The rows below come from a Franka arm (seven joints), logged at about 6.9 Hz.
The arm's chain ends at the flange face. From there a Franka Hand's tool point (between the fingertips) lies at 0.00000 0.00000 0.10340 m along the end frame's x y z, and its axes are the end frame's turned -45 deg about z.
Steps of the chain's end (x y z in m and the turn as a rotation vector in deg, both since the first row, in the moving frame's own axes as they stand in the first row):
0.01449, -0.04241, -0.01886, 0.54, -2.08, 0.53
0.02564, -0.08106, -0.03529, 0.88, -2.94, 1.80
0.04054, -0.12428, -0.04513, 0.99, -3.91, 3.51
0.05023, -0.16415, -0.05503, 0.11, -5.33, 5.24
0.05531, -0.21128, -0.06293, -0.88, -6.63, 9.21
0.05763, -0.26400, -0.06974, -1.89, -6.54, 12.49
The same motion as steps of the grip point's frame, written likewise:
0.03829, -0.02309, -0.01893, 1.85, -1.09, 0.53
0.07290, -0.04410, -0.03544, 2.70, -1.46, 1.80
0.11302, -0.06557, -0.04539, 3.46, -2.06, 3.51
0.14526, -0.08778, -0.05548, 3.85, -3.69, 5.24
0.17957, -0.11834, -0.06363, 4.07, -5.31, 9.21
0.21742, -0.15297, -0.07047, 3.29, -5.96, 12.49

